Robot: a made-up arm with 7 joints. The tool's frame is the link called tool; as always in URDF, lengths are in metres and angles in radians.
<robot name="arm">
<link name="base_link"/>
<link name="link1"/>
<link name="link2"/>
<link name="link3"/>
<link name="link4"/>
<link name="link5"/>
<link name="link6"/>
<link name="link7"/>
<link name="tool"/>
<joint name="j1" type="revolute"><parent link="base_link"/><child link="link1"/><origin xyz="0 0.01 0.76" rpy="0 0 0"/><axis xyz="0 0 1"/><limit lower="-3.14" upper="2.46" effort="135" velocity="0.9"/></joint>
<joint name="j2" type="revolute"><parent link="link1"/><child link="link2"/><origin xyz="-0.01 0.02 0" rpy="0 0 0"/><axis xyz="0 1 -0.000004"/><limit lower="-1.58" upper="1.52" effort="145" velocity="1.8"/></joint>
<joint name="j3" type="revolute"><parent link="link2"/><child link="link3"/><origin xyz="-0.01 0.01 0.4" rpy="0 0 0"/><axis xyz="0 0 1"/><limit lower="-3.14" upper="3.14" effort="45" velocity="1.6"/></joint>
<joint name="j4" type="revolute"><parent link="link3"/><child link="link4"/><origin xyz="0.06 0.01 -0.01" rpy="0 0 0"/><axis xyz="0 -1 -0.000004"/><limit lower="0.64" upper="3.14" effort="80" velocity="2"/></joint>
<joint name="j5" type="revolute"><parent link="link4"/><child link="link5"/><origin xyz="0.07 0.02 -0.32" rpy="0 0 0"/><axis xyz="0 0.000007 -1"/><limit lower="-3.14" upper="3.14" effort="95" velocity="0.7"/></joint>
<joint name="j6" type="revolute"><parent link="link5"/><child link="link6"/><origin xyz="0.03 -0.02 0.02" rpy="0 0 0"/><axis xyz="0 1 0.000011"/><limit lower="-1.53" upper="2.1" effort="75" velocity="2.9"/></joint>
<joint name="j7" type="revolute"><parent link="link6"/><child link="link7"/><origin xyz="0.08 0 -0.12" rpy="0 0 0"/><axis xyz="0 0.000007 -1"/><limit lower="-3.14" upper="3.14" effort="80" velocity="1.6"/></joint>
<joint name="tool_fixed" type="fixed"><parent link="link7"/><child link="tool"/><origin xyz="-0.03 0 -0.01" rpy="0 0 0"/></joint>
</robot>
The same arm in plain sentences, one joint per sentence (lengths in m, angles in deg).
The arm has seven revolute joints in a row. What follows holds with every joint at zero, and every direction is one of the base frame's.
The first joint sits 0.01 m along +y and 0.76 m along +z from the base frame's origin and rotates about +z, from -179.91 to 140.95 deg.
The second joint sits 0.01 m along -x and 0.02 m along +y from the first joint and rotates about +y, from -90.53 to 87.09 deg.
The third joint sits 0.01 m along -x and 0.01 m along +y and 0.4 m along +z from the second joint and rotates about +z, from -179.91 to 179.91 deg.
The fourth joint sits 0.06 m along +x and 0.01 m along +y and 0.01 m along -z from the third joint and rotates about -y, from 36.67 to 179.91 deg.
The fifth joint sits 0.07 m along +x and 0.02 m along +y and 0.32 m along -z from the fourth joint and rotates about -z, from -179.91 to 179.91 deg.
The sixth joint sits 0.03 m along +x and 0.02 m along -y and 0.02 m along +z from the fifth joint and rotates about +y, from -87.66 to 120.32 deg.
The seventh joint sits 0.08 m along +x and 0.12 m along -z from the sixth joint and rotates about -z, from -179.91 to 179.91 deg.
The tool frame, which is the frame that the pose is given for, sits 0.03 m along -x and 0.01 m along -z from the seventh joint; its axes are parallel to the base frame's.

